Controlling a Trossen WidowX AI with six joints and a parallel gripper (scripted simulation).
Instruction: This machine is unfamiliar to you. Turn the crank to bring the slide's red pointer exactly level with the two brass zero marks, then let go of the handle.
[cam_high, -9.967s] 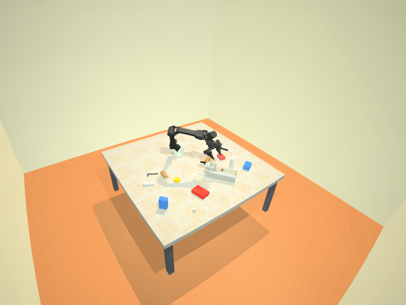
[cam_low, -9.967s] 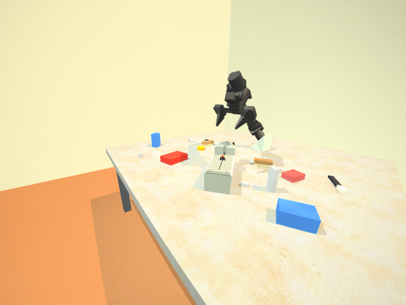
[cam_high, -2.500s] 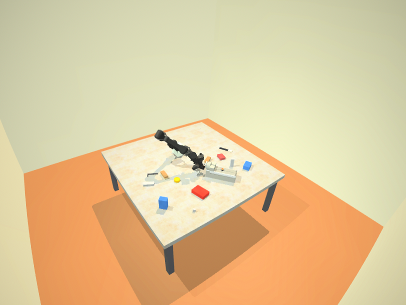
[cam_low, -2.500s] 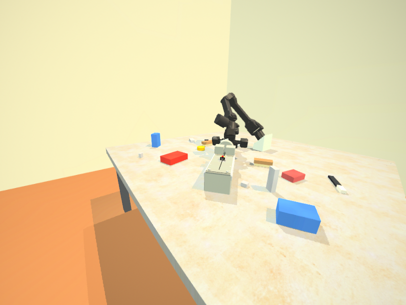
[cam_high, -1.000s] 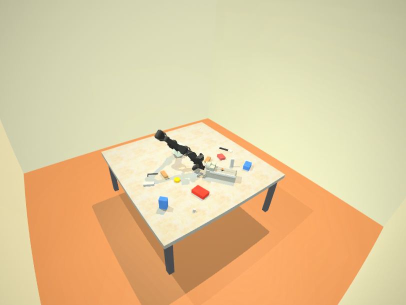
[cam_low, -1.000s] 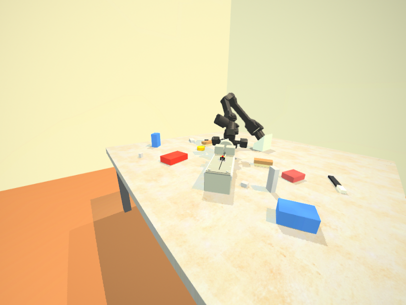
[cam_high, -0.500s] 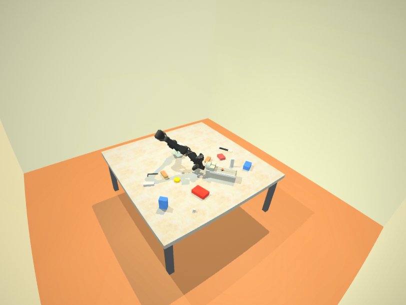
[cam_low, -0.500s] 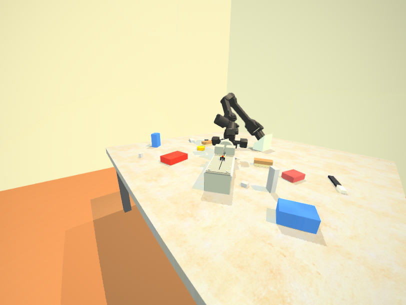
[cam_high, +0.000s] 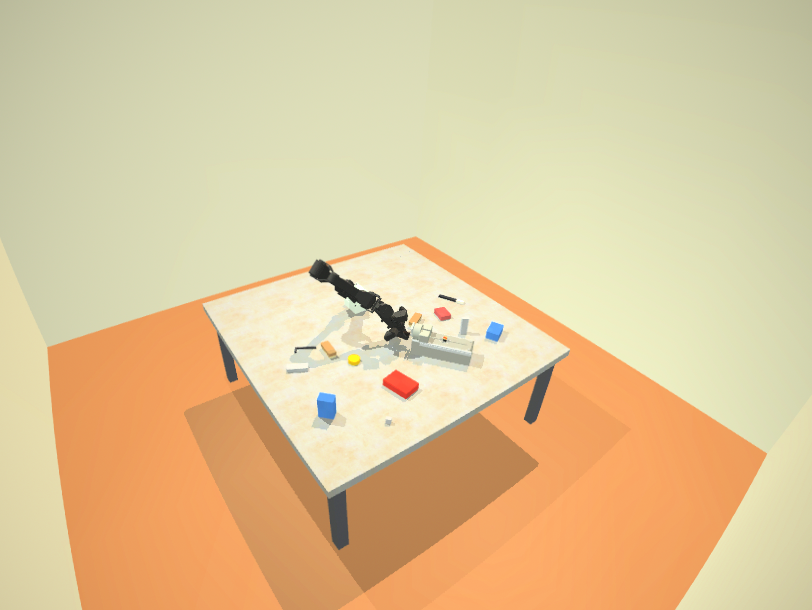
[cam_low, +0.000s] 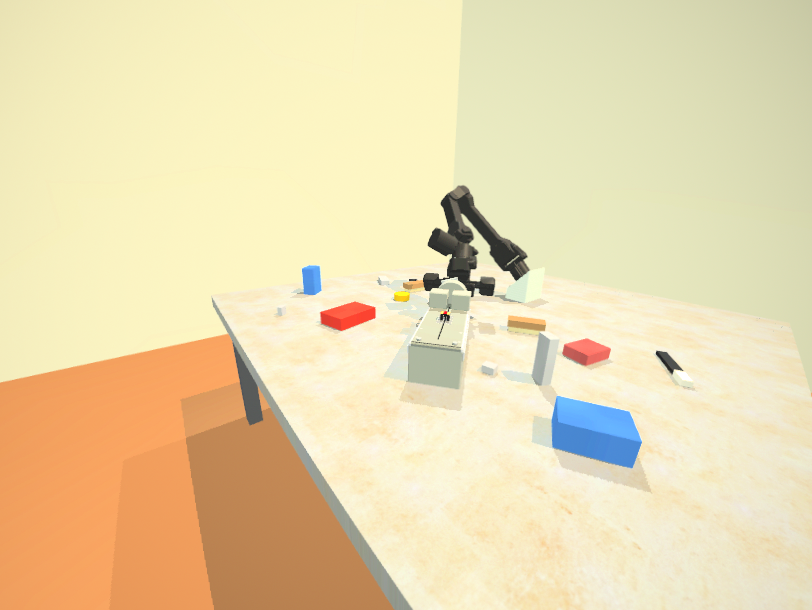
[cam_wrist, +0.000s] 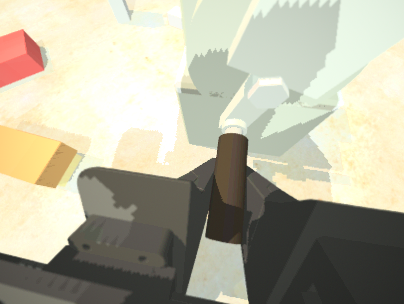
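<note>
Now: gripper tip 4 cm below the crank. From my gripper tip the other things lie so: brown crank handle 3 cm above, 1 cm to the right, 1 cm behind; then red pointer 13 cm ahead, 9 cm to the left, 5 cm above; then yellow disc 26 cm to the right, 3 cm below, 3 cm behind.
</note>
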